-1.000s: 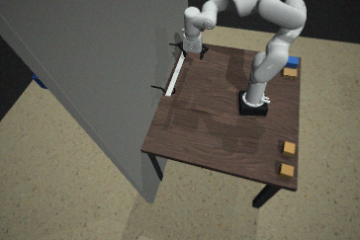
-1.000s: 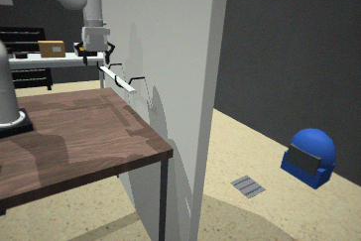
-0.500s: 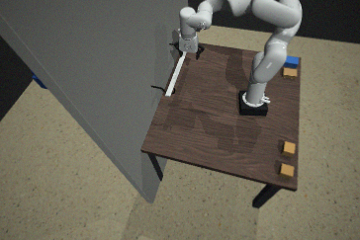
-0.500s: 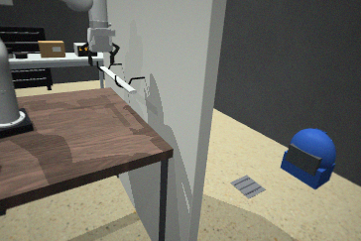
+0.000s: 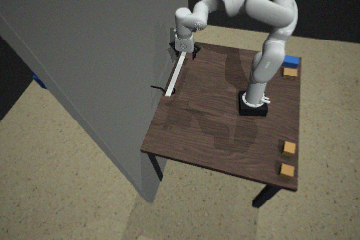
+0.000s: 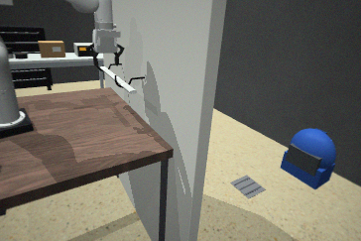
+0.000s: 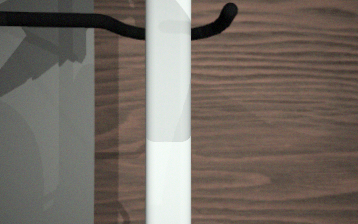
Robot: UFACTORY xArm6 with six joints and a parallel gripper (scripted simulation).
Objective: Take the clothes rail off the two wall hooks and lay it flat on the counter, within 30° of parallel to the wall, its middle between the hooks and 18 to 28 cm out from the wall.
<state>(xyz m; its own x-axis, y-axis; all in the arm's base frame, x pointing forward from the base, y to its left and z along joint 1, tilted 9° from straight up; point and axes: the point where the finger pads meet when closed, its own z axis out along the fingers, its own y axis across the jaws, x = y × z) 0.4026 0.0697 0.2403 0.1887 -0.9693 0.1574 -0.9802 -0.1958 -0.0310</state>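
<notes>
The white clothes rail lies 70 mm below my hand, 40 mm ahead of it and 10 mm to the left of it. Round my hand: blue object 540 mm behind, 440 mm to the right, 250 mm below; then grey wall 150 mm ahead, 150 mm above, 80 mm to the left.
</notes>
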